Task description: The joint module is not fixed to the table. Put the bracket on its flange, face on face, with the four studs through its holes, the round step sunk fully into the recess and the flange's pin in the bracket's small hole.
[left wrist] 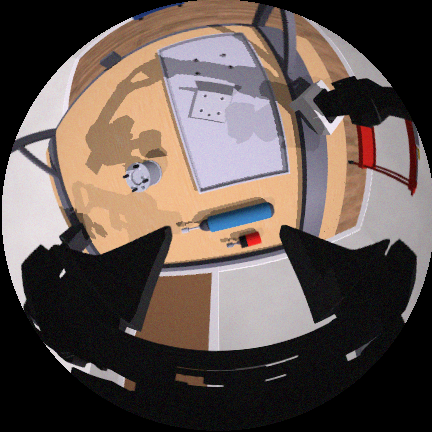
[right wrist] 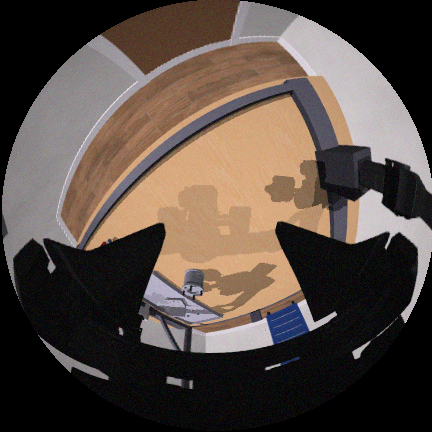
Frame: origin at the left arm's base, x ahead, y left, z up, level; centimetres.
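Seen in the pictures: left gripper, between the fingertips: (left wrist: 226, 230) (right wrist: 126, 332); right gripper, between the fingertips: (right wrist: 221, 227); left arm's base, origin of its link: (left wrist: 327, 104) (right wrist: 137, 314); right arm's base, origin of its link: (left wrist: 66, 246) (right wrist: 364, 172).
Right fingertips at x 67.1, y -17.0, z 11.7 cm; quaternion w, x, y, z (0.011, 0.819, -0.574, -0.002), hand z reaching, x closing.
Note:
Pixels of each thing's middle, then the offset from my right fingertips to it. Level surfaces: height alone.
- joint module, middle of its body: (left wrist: 142, 175) (right wrist: 192, 284) dx -28.1, dy -3.0, dz -14.2 cm
- grey mat, height of its surface: dz -17.5 cm
- bracket, middle of its body: (left wrist: 210, 100) (right wrist: 174, 307) dx -48.9, dy +0.1, dz -14.7 cm
- blue-handled tool, middle of its body: (left wrist: 225, 219) dx -30.3, dy +19.1, dz -15.9 cm
- short red-and-black tool, middle of its body: (left wrist: 242, 241) dx -27.9, dy +27.6, dz -16.2 cm
The joint module (left wrist: 143, 176) (right wrist: 193, 280) is a grey cylinder standing on the table, studded flange up, beside the grey mat (left wrist: 250, 165) (right wrist: 161, 289). The bracket (left wrist: 212, 105) lies apart from it on the mat, its holed plate face up and a darker plate along one edge. It is small and partly unclear in the right wrist view. My left gripper (left wrist: 226, 230) is open and empty, above the table edge, well away from the module and bracket. My right gripper (right wrist: 221, 227) is open and empty, high above the table; the module shows beyond and below its fingers.
A blue-handled tool (left wrist: 240, 216) and a short red-and-black tool (left wrist: 251, 239) lie beside the mat near the table edge. A dark raised rim (left wrist: 311, 185) (right wrist: 192, 131) borders the table. A red frame (left wrist: 366, 146) and a blue slatted object (right wrist: 287, 322) stand beyond the table.

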